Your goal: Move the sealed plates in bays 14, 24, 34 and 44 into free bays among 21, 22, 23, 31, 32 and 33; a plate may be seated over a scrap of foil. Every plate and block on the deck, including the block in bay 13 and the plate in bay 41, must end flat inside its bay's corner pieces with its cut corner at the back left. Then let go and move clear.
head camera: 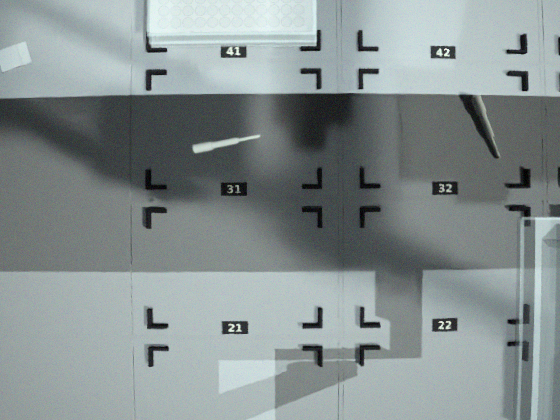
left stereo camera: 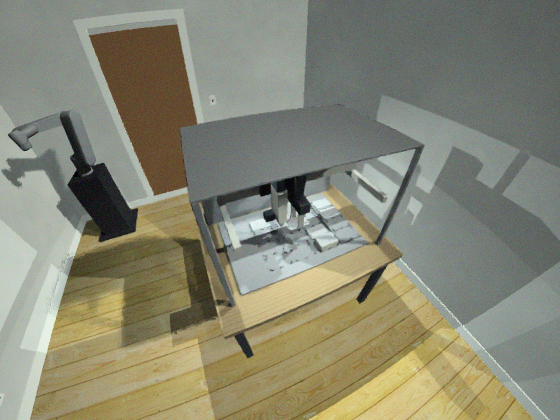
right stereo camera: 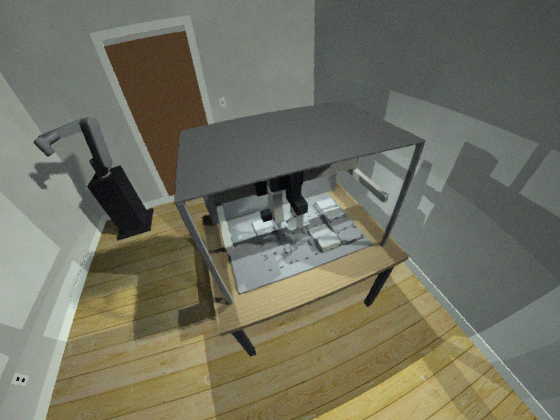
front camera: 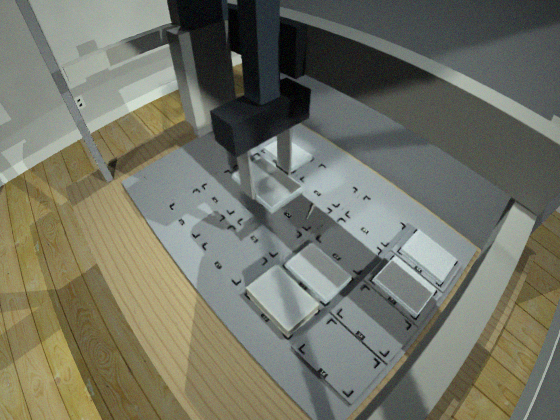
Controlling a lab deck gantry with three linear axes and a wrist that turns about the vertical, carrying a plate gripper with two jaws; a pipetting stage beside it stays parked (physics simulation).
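Pixels of known places: gripper, fingertip midpoint: (left stereo camera: 296, 222) (right stereo camera: 296, 222) (front camera: 266, 182); robot's base at its link origin: (left stereo camera: 271, 270) (right stereo camera: 270, 270) (front camera: 171, 206).
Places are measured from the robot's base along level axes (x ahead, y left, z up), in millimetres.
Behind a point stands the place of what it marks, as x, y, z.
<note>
My gripper (front camera: 269, 185) @[228, 150, 160] is shut on a clear sealed plate (front camera: 281, 196) @[281, 143, 167] (head camera: 547, 320) @[166, 167, 161] and carries it above the deck; part of it shows at the right edge in the head view. A sealed plate (front camera: 319, 272) @[397, 147, 14] stands in bay 23. The thick cream-rimmed block (front camera: 282, 296) @[393, 43, 42] stands in bay 13. Sealed plates stand in bay 44 (front camera: 428, 255) @[555, 357, 29] and bay 34 (front camera: 404, 285) @[555, 251, 29]. The plate (front camera: 296, 153) @[88, 377, 14] (head camera: 232, 17) @[65, 336, 14] in bay 41 is partly hidden behind the jaws. No plate shows in bays 14, 24, 21, 22, 31 or 32. I cannot make out cut corners.
A white tapered piece (head camera: 225, 143) @[58, 245, 5] lies in bay 31. A darker tapered piece (head camera: 481, 127) @[258, 258, 3] (front camera: 310, 210) @[259, 260, 5] lies in bay 32. A small pale scrap (head camera: 15, 56) @[-110, 318, 1] lies left of bay 41. The parked pipetting stage (front camera: 187, 82) stands behind and left of my gripper in the front view.
</note>
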